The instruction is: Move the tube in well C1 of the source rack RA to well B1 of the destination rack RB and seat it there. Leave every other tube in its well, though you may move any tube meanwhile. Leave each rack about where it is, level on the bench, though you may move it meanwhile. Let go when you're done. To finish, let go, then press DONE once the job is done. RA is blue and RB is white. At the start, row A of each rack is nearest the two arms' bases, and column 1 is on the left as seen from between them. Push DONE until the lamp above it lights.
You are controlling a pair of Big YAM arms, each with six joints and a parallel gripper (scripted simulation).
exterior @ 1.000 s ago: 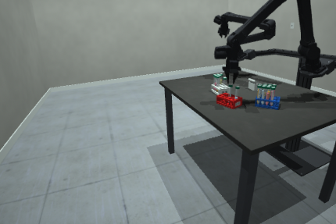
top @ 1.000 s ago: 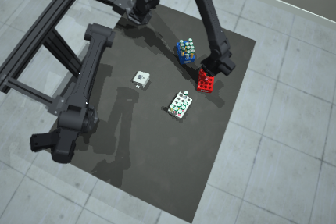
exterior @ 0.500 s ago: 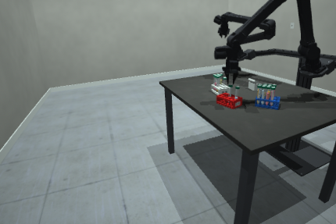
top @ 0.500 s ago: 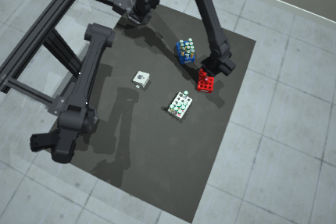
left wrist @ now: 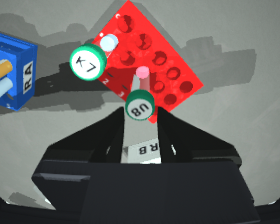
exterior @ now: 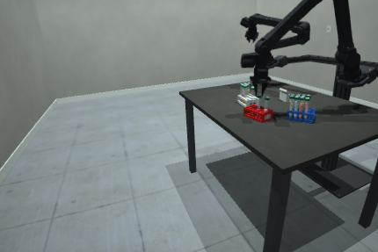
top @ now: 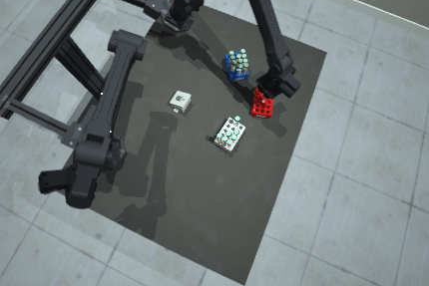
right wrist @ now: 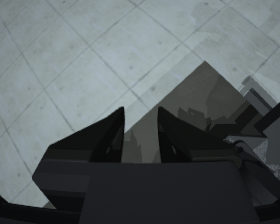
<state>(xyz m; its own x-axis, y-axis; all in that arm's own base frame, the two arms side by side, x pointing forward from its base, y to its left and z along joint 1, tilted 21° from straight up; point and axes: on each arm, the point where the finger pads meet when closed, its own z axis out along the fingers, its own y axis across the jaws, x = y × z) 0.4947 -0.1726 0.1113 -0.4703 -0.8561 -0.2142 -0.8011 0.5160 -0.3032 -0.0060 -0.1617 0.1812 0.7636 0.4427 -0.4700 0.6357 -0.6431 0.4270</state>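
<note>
Now: the tube 6 cm below my left hand. Round my left hand: white rack RB 8 cm behind, 20 cm to the right, 10 cm below; red rack 10 cm below; white button box 36 cm behind, 14 cm to the right, 8 cm below.
</note>
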